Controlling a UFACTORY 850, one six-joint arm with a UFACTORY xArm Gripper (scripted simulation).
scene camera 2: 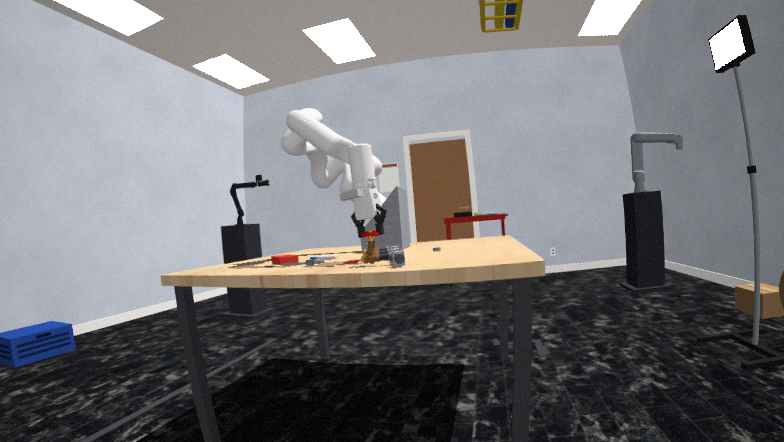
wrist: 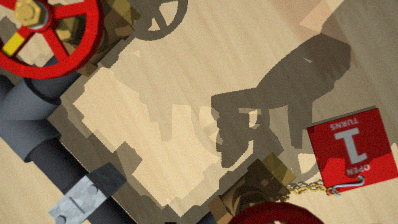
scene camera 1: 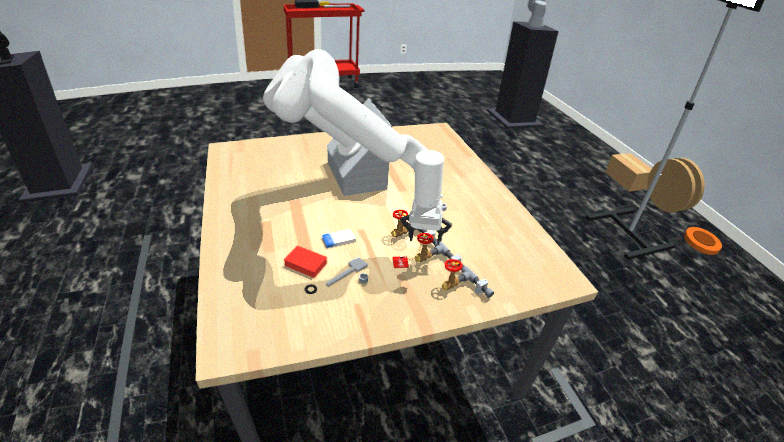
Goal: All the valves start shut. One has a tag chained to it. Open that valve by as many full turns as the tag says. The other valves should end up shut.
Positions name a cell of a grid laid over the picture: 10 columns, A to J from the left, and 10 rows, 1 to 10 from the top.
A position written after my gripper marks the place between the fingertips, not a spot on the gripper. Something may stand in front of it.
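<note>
You'd find my gripper (scene camera 2: E6) here along with a red box (scene camera 1: D6), and as for the wrist view, the red box is out of frame there.
</note>
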